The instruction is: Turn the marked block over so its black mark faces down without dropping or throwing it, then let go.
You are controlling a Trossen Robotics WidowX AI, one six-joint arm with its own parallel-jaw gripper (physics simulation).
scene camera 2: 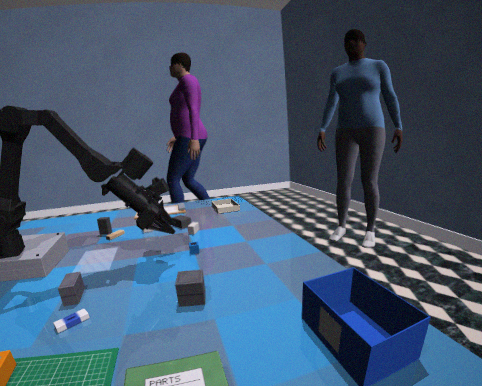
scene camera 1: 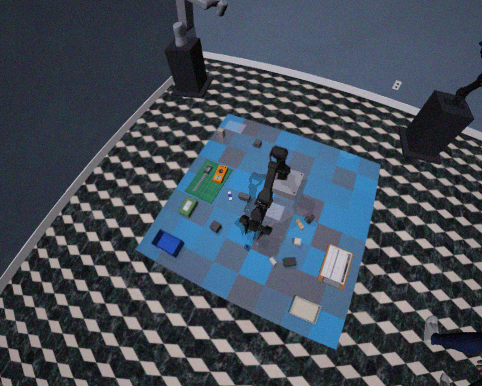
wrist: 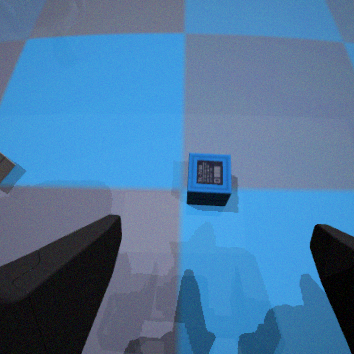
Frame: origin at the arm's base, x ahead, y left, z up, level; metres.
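Seen in the pictures: gripper, fingertip midpoint: (scene camera 2: 174,228) (scene camera 1: 251,237) (wrist: 216,231); arm's base, link origin: (scene camera 2: 10,252) (scene camera 1: 282,175).
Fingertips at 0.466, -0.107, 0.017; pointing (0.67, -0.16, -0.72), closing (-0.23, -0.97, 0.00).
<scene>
Pixels of each thing's top centre, then the offset from my fingertips to it, as dx, dy, dz. Level surfaces: height alone.
- blue block, top centre: (wrist: 209,171) (scene camera 2: 193,243) (scene camera 1: 247,246) +0.046, -0.012, -0.052
- grey tiled mat, surface height: dz -0.078
- white block, top centre: (scene camera 2: 192,224) +0.096, +0.151, -0.049
- dark block, top centre: (scene camera 2: 180,217) (scene camera 1: 290,261) +0.079, +0.250, -0.045
- blue-and-white cylinder, top centre: (scene camera 2: 70,317) -0.266, -0.208, -0.066
- blue bin, top centre: (scene camera 2: 360,298) (scene camera 1: 165,241) +0.150, -0.484, -0.004
The blue block (scene camera 1: 247,247) (scene camera 2: 194,248) (wrist: 209,179) sits flat on the blue and grey tiled mat (scene camera 1: 257,264) (wrist: 100,100). In the wrist view its upper face carries a dark printed label with pale text and a barcode, and the side toward the gripper looks dark. The underside is hidden, and I cannot tell whether the black mark is there. My gripper (scene camera 2: 171,231) (wrist: 216,231) is open and empty. It is above the mat, short of the block; the block lies beyond the fingertips and apart from them.
A white block (scene camera 2: 193,228) and a dark block (scene camera 2: 181,221) stand beyond the blue block. Two dark grey blocks (scene camera 2: 190,289) (scene camera 2: 71,289) and a blue-and-white cylinder (scene camera 2: 71,320) are nearer scene camera 2. A blue bin (scene camera 1: 168,243) (scene camera 2: 395,350) stands near the mat edge.
</scene>
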